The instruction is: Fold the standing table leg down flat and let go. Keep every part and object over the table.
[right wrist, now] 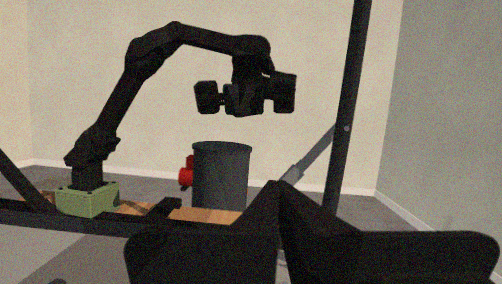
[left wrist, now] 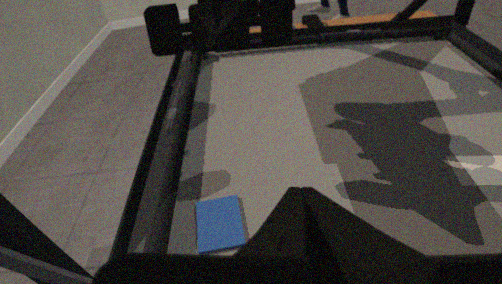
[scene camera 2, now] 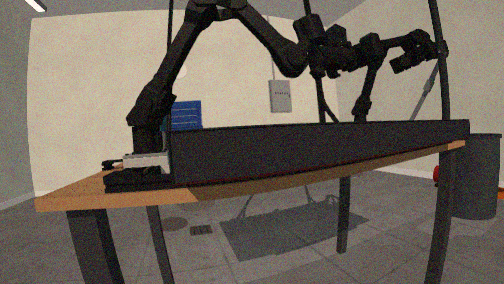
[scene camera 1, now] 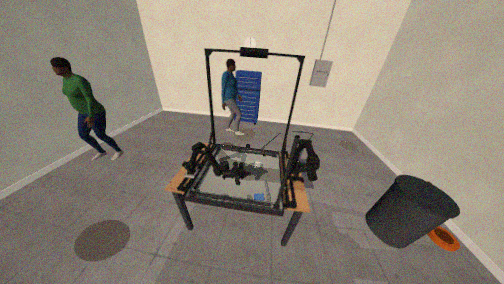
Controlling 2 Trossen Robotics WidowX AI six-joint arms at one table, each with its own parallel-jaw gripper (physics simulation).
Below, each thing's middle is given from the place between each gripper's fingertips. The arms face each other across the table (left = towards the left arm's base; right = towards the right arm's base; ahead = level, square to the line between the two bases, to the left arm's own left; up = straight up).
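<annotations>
There's a flat blue piece (left wrist: 219,226), and my right hand is 60 mm short of it, 70 mm to the right of it and 210 mm above it.
Counting from my left hand, that same flat blue piece is 30 mm ahead, 170 mm to the right and 240 mm below.
</annotations>
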